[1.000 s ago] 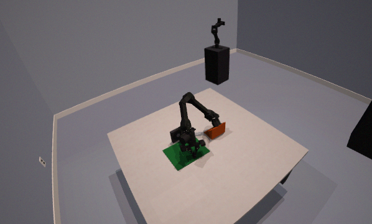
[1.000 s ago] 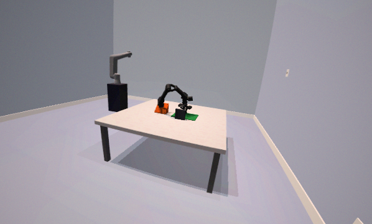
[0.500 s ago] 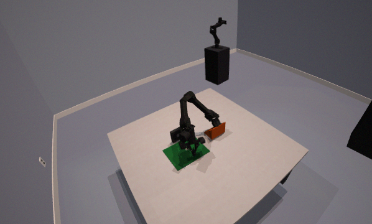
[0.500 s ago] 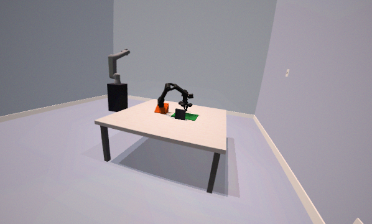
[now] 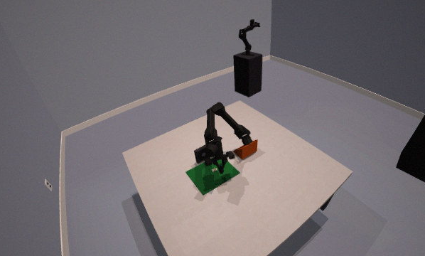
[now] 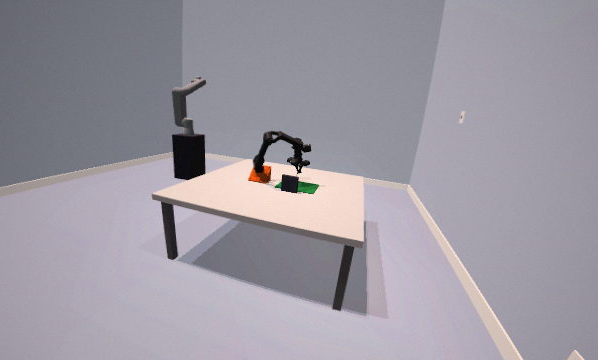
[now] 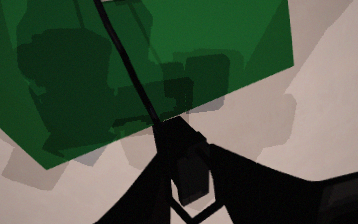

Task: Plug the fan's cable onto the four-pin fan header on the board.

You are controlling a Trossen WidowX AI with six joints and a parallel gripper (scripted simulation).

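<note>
Now: gripper tip 10 mm short of the green board, 90 mm to the left of it and 110 mm above it. From my gripper tip the other things lie so: black fan 20 mm behind, 230 mm to the right, 40 mm below; then black plug 10 mm ahead, 10 mm to the left.
</note>
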